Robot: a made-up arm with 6 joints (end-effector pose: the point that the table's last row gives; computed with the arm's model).
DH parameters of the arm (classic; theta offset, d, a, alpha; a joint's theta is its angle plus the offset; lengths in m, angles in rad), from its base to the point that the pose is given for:
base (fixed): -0.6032 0 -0.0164 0
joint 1: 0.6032 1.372 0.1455 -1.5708
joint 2: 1.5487 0 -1.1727 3.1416
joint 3: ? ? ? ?
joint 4: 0 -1.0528 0.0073 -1.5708
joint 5: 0 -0.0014 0.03 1.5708
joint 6: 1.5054 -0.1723 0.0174 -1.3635
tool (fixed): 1.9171 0.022 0 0
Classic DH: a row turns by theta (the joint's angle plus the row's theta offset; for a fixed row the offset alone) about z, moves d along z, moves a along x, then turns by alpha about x.
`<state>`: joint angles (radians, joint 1 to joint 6).
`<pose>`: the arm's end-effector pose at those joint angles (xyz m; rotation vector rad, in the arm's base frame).
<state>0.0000 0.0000 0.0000 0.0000 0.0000 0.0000</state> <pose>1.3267 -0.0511 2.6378 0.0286 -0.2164 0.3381</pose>
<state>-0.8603 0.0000 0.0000 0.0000 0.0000 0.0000</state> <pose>0.8148 -1.0460 2.6378 -0.0646 -0.2100 -0.5187</pose>
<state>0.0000 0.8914 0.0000 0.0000 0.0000 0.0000</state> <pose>1.8673 -0.0511 1.2379 0.1745 0.6664 0.2977</pose>
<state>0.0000 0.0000 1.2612 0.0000 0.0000 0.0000</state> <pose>0.3891 -0.0511 3.7354 -0.1929 -1.4644 0.3174</pose>
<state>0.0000 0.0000 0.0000 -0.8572 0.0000 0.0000</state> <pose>1.3267 -0.0323 2.6305 0.8740 -0.3485 0.2248</pose>
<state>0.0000 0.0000 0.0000 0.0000 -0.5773 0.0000</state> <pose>1.2942 -0.0511 2.5478 0.1241 0.3554 0.3171</pose>
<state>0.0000 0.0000 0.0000 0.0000 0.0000 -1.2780</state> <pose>1.3267 -0.0572 2.6053 1.2884 -0.4031 0.1529</pose>
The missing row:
joint 3: -0.0221 0.043 -0.1103 1.5708
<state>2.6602 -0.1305 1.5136 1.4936 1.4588 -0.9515</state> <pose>0.1673 -0.2095 3.6221 -1.0997 2.0436 -0.7648</pose>
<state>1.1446 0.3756 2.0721 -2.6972 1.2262 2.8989</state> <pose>0.2676 0.3302 3.6153 0.4976 -0.6148 1.0187</pose>
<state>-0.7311 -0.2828 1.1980 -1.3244 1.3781 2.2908</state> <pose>-0.3451 0.0608 3.6156 -0.3435 -1.0646 -1.9964</pose>
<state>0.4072 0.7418 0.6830 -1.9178 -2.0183 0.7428</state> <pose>1.6939 0.8597 2.3612 1.1839 0.6028 2.5436</pose>
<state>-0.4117 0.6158 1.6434 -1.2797 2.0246 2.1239</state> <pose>0.9796 -0.6236 3.2954 0.1538 -0.6440 -2.1768</pose>
